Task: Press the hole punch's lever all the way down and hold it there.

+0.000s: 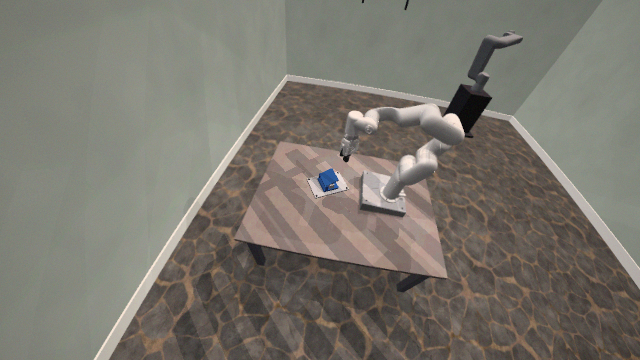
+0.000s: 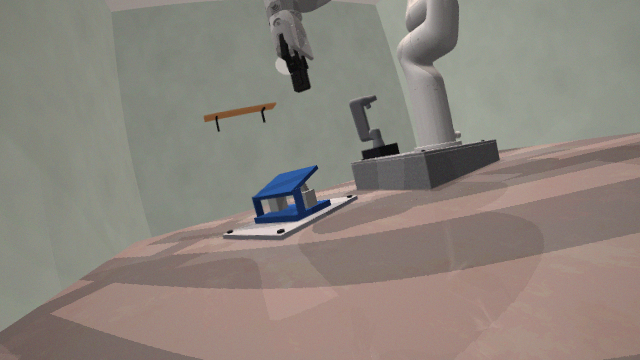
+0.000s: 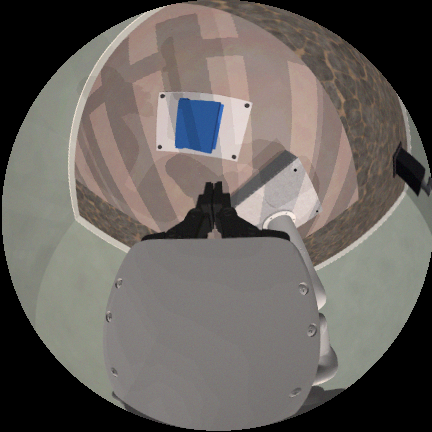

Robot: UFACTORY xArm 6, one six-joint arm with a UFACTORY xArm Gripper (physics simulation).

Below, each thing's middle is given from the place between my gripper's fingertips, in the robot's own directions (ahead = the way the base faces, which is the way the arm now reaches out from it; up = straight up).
My gripper is now 18 cm above the blue lever [image 2: 282, 185], 8 cm short of it and 2 cm to the left of it. Also, from my hand: white plate [image 2: 266, 231]: 25 cm below, 8 cm ahead, 2 cm to the right.
